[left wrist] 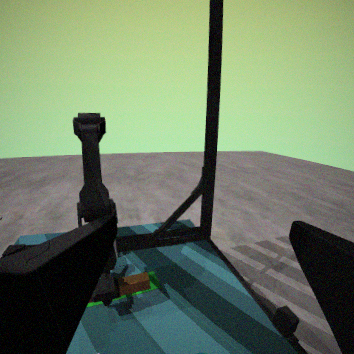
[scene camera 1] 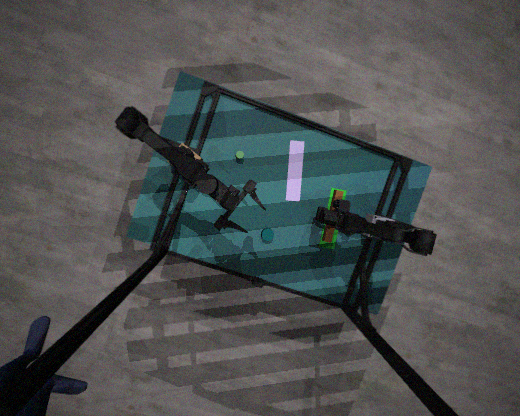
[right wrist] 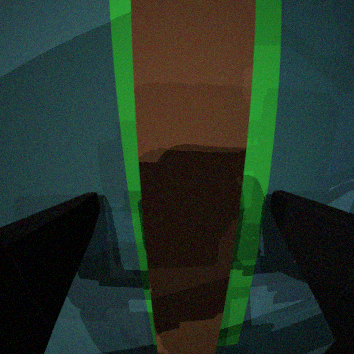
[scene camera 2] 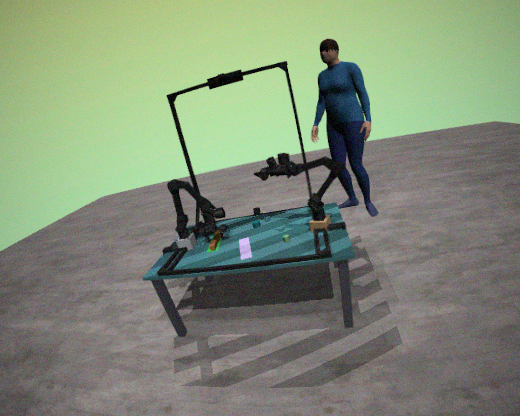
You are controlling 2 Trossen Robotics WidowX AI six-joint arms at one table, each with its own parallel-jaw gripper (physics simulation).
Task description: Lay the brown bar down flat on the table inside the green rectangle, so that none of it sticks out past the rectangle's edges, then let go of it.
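Where they show: left gripper, fingertip midpoint: [left wrist: 203,226] [scene camera 1: 256,221] [scene camera 2: 257,171]; right gripper, fingertip midpoint: [right wrist: 185,200] [scene camera 2: 216,241]; left arm's base, origin of the base link: [scene camera 2: 319,218]; right arm's base, origin of the base link: [scene camera 2: 184,236].
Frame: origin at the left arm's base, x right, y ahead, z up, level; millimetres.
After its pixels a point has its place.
Note:
The brown bar [scene camera 1: 328,234] {y 691, x -136, z -32 mm} [scene camera 2: 215,241] {y 625, x -257, z -37 mm} [left wrist: 134,284] {y 677, x -137, z -39 mm} [right wrist: 195,115] {y 641, x -252, z -33 mm} lies flat, lengthwise within the green rectangle [scene camera 1: 327,245] {y 732, x -96, z -65 mm} [left wrist: 154,281] {y 721, x -90, z -65 mm} [right wrist: 267,100] {y 673, x -274, z -65 mm}. Green shows along both long sides in the right wrist view, and past both bar ends in scene camera 1, very thinly at the upper end. The bar's middle is hidden under the right arm in scene camera 1. My right gripper [right wrist: 185,200] {y 659, x -216, z -59 mm} is open, its fingers apart from the bar on either side, low over the bar's middle. My left gripper [scene camera 1: 256,220] {y 350, x 0, z 326 mm} [scene camera 2: 260,175] {y 350, x 0, z 326 mm} [left wrist: 203,226] {y 350, x 0, z 326 mm} is open and empty, high above the table.
A lilac strip [scene camera 1: 295,171] {y 401, x -265, z -65 mm} [scene camera 2: 245,248] {y 390, x -273, z -65 mm} lies near the green rectangle. A small green cylinder [scene camera 1: 240,155] {y 167, x -162, z -33 mm} [scene camera 2: 286,238] {y 155, x -178, z -42 mm} and a teal round object [scene camera 1: 267,235] {y 476, x 36, z -35 mm} [scene camera 2: 256,224] {y 462, x 10, z -45 mm} stand on the table. A black frame [scene camera 1: 300,119] {y 273, x -451, z -48 mm} runs around the table top. A person [scene camera 2: 342,95] stands behind the table.

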